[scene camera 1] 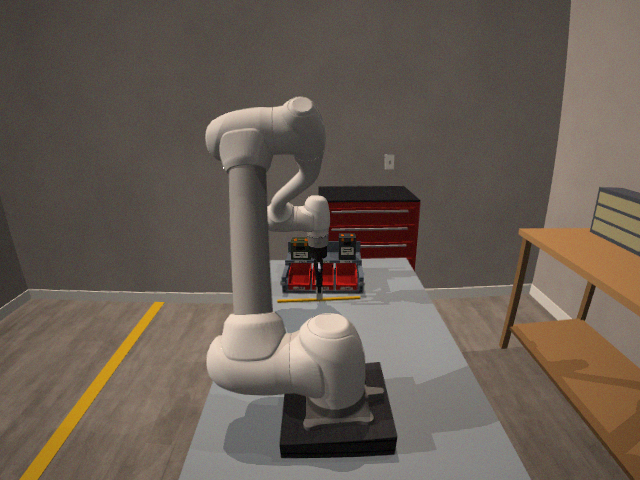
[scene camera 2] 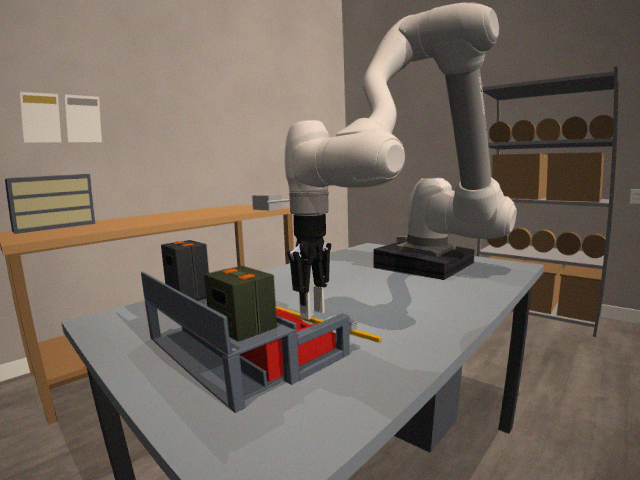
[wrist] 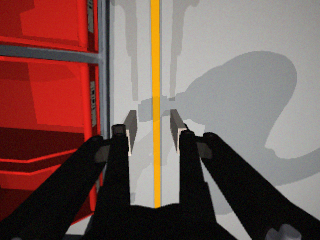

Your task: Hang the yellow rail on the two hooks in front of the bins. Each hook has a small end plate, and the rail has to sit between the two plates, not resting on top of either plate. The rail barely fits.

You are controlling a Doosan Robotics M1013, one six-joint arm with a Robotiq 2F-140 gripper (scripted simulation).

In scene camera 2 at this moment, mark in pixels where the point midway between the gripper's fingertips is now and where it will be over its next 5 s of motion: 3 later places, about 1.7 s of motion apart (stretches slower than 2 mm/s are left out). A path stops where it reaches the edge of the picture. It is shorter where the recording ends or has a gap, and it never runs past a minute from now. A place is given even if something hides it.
The gripper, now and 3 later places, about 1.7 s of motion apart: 312,314; 312,319; 311,310; 300,286
